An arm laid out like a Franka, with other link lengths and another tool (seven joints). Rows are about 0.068 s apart.
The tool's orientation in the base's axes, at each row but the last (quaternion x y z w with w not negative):
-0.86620 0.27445 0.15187 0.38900
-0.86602 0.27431 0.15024 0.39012
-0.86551 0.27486 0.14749 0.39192
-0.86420 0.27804 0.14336 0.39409
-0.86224 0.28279 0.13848 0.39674
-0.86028 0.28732 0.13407 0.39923
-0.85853 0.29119 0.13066 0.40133
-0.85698 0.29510 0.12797 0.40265
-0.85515 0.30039 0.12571 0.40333
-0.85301 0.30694 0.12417 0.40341
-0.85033 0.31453 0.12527 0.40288
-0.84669 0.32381 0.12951 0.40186
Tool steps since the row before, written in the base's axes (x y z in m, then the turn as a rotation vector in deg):
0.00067 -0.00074 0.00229 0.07 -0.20 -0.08
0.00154 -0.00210 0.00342 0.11 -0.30 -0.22
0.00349 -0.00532 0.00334 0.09 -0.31 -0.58
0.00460 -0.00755 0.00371 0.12 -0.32 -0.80
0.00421 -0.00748 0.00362 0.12 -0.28 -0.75
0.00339 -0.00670 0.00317 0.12 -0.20 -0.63
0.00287 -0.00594 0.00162 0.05 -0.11 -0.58
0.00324 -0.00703 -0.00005 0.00 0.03 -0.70
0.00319 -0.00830 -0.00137 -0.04 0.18 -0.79
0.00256 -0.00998 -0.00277 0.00 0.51 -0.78
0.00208 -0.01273 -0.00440 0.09 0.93 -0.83
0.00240 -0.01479 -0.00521 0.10 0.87 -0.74
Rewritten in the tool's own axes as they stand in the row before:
-0.00029 -0.00135 -0.00208 0.17 0.12 -0.10
0.00037 -0.00180 -0.00389 0.30 0.23 -0.09
0.00315 -0.00118 -0.00635 0.46 0.46 0.14
0.00474 -0.00092 -0.00828 0.59 0.58 0.27
0.00452 -0.00078 -0.00811 0.55 0.53 0.27
0.00384 -0.00051 -0.00717 0.46 0.42 0.25
0.00389 0.00029 -0.00556 0.35 0.38 0.29
0.00542 0.00158 -0.00529 0.31 0.42 0.47
0.00656 0.00298 -0.00538 0.26 0.42 0.64
0.00750 0.00495 -0.00575 0.14 0.23 0.89
0.00918 0.00742 -0.00681 0.05 0.00 1.25
0.01089 0.00845 -0.00785 0.04 -0.03 1.15

